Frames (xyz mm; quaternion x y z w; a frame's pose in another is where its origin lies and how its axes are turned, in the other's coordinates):
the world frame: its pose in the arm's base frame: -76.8 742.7 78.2 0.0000 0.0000 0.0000 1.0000
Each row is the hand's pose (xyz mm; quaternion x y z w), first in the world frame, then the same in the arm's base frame.
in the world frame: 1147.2 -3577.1 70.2 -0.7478 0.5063 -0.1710 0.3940
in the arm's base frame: 1070.4 -2834.4 148.4 -0.7478 0.5063 -0.1710 0.3940
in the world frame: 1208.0 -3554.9 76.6 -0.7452 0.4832 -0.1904 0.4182
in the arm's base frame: 1131.2 -2812.2 154.8 -0.7452 0.4832 -0.1904 0.4182
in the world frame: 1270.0 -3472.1 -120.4 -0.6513 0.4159 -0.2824 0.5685
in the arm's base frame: 1193.2 -2729.4 -42.2 -0.6513 0.4159 -0.2824 0.5685
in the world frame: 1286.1 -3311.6 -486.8 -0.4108 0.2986 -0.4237 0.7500
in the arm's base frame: 1209.3 -2568.9 -408.6 -0.4108 0.2986 -0.4237 0.7500
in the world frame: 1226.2 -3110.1 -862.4 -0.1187 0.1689 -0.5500 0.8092
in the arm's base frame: 1149.4 -2367.4 -784.2 -0.1187 0.1689 -0.5500 0.8092
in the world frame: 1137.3 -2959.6 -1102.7 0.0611 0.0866 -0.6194 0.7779
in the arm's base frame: 1060.5 -2216.9 -1024.5 0.0611 0.0866 -0.6194 0.7779
